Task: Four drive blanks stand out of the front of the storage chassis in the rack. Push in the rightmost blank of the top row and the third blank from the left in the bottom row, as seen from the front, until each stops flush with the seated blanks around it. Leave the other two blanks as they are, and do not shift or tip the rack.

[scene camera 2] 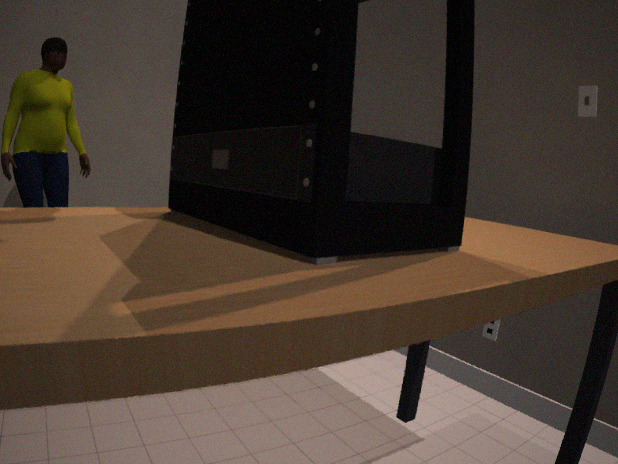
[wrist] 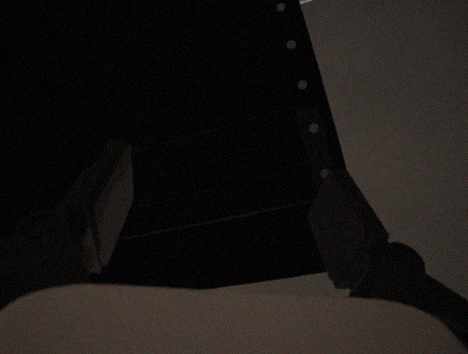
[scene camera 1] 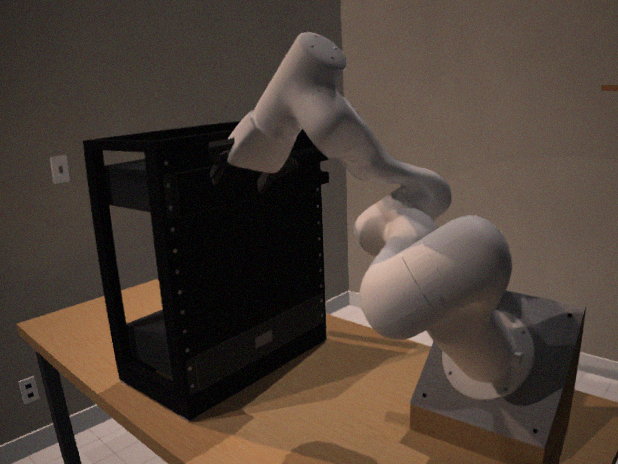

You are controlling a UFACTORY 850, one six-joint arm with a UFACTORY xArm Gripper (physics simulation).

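Observation:
The black rack stands upright on the table. The storage chassis sits in its upper part; its dark side shows through the rack's open side in scene camera 1. Its front is almost black, with faint lines in the wrist view. The single drive blanks, and which stand out, cannot be told. My gripper is open and empty, its fingers wide apart in front of the chassis's upper front. In the wrist view the right finger overlaps the rack's perforated side rail. Whether the fingers touch anything cannot be told.
A lower unit with a pale label fills the rack's bottom. Small dark parts jut from the rack's right edge. The wooden table bears the rack and the arm's grey base. A person stands beyond the table.

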